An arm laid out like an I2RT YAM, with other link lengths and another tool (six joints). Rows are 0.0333 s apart.
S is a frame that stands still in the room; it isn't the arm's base.
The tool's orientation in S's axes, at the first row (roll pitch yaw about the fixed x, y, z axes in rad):
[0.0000, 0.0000, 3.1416]
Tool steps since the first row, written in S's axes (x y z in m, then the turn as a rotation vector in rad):
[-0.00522, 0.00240, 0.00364, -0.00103, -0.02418, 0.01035]
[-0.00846, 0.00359, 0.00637, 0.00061, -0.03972, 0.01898]
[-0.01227, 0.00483, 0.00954, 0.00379, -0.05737, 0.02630]
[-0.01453, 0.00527, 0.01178, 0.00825, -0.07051, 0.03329]
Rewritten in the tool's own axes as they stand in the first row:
[0.00522, -0.00240, 0.00364, 0.00103, 0.02418, 0.01035]
[0.00846, -0.00359, 0.00637, -0.00061, 0.03972, 0.01898]
[0.01227, -0.00483, 0.00954, -0.00379, 0.05737, 0.02630]
[0.01453, -0.00527, 0.01178, -0.00825, 0.07051, 0.03329]

